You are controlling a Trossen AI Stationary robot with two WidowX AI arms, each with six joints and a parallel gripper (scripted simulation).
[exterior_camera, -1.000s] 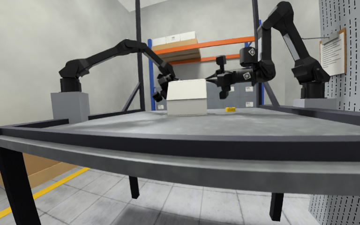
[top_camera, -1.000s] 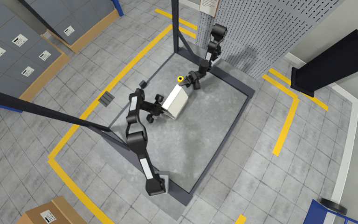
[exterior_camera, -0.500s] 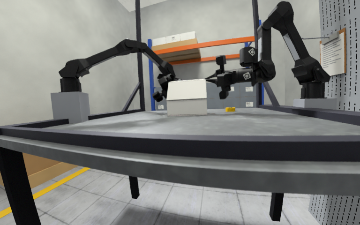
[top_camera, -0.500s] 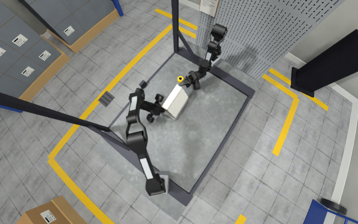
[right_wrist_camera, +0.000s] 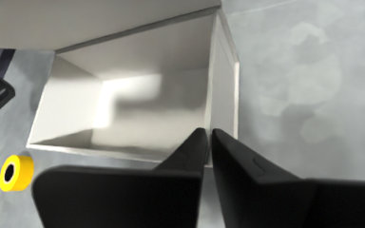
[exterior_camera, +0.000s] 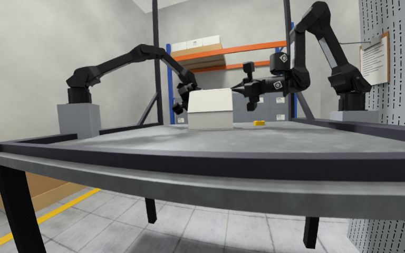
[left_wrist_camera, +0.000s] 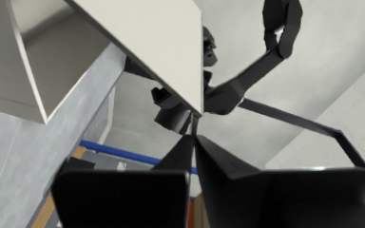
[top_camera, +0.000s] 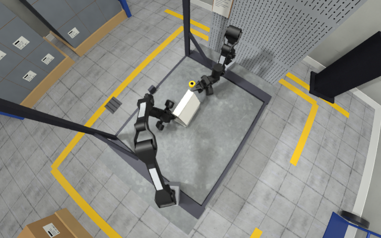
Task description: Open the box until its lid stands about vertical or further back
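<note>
Right now my left hand is 120 mm to the left of the white box and 60 mm above it. Round my left hand: small yellow ring (150 mm below, 110 mm to the left, 60 mm behind).
Now: right hand 90 mm to the right of the white box, 70 mm short of it and 10 mm below it. From my right hand the other things lie so: small yellow ring (310 mm to the left, 80 mm below, 10 mm ahead).
</note>
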